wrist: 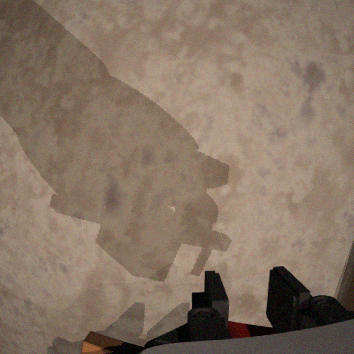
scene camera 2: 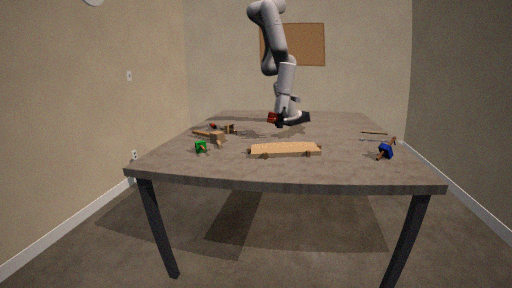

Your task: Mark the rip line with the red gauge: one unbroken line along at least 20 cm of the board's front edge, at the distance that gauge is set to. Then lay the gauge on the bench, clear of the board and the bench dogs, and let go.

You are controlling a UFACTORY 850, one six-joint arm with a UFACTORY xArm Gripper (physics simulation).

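Observation:
My gripper [scene camera 2: 280, 124] [wrist: 242, 293] is shut on the red gauge [scene camera 2: 272, 117] [wrist: 239, 329] and holds it above the bench [scene camera 2: 330, 172] [wrist: 280, 200], behind the board in the scene view. In the wrist view a strip of red shows behind the fingers, and a wooden end [wrist: 100, 344] sticks out at lower left. The pale board [scene camera 2: 285, 148] lies flat, with small brown bench dogs [scene camera 2: 265, 156] [scene camera 2: 308, 154] against it. A dark sliver of its side [wrist: 348, 285] shows at the wrist view's right edge. I cannot make out any marked line on the board.
A green gauge [scene camera 2: 200, 146] and a wooden mallet [scene camera 2: 217, 137] lie left of the board, with a small wooden tool [scene camera 2: 230, 128] and a small red thing [scene camera 2: 213, 126] farther back. A blue gauge [scene camera 2: 385, 150] and a thin wooden stick [scene camera 2: 374, 133] lie at right.

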